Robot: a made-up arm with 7 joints.
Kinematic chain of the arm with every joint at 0, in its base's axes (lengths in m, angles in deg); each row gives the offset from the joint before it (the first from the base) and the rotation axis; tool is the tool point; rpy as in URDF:
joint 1: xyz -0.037 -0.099 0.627 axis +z
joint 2: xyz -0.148 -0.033 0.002 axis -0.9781 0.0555 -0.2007
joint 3: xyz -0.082 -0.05 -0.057 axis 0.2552 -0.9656 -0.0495
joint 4: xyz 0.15 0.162 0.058 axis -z
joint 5: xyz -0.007 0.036 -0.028 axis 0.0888 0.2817 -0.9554
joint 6: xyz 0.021 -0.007 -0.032 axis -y
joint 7: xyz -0.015 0 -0.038 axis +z
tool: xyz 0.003 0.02 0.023 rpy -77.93 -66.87 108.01
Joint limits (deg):
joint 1: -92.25..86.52
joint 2: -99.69..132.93
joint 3: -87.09..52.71
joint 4: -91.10..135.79
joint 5: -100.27..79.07
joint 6: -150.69..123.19
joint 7: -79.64..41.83
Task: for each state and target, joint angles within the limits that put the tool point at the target. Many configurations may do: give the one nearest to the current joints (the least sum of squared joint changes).
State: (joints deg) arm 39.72 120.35 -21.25 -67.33 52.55 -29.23 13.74
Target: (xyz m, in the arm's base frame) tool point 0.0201 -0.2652 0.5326
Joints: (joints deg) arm 66.73 111.66 8.73 -72.78 52.12 -33.37 12.37
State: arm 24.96 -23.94 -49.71 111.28 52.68 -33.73 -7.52
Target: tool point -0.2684 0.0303 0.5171
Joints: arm 21.41 -48.37 -56.99 105.74 52.81 -33.32 -8.01
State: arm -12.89 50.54 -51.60 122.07 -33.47 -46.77 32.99
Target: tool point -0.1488 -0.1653 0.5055
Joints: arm -33.49 66.11 -16.08 135.79 -32.35 -52.25 31.21
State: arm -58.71 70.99 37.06 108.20 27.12 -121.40 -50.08
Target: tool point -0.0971 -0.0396 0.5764
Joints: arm -11.17 85.81 42.24 126.14 26.14 -127.53 -48.26
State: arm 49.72 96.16 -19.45 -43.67 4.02 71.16 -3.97
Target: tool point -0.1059 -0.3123 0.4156
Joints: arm 30.19 69.92 -40.72 -43.00 -0.31 71.76 -1.97
